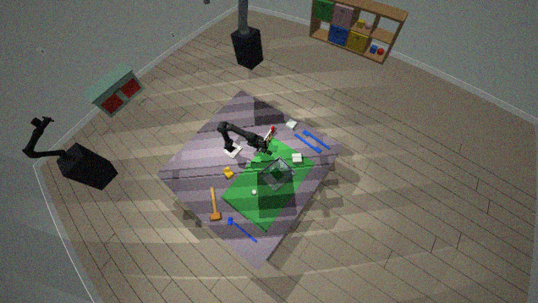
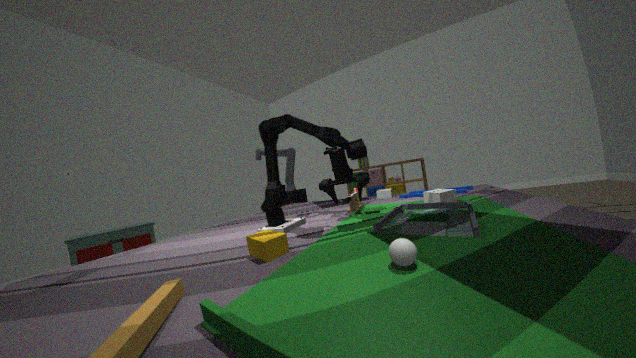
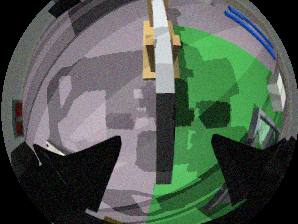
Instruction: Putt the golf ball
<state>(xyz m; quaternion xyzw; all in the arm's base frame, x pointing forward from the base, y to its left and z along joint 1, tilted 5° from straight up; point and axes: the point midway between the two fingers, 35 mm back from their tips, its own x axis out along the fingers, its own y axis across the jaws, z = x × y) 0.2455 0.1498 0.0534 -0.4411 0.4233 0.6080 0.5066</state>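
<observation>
Right now my gripper tip is 80 mm past the yellow cube, 350 mm to the left of it and 30 mm above it. Round my gripper tip: green mat (240 mm ahead, 180 mm to the right, 50 mm below); white golf ball (210 mm ahead, 340 mm to the right, 30 mm below); blue putter (320 mm ahead, 640 mm to the right, 40 mm below).
</observation>
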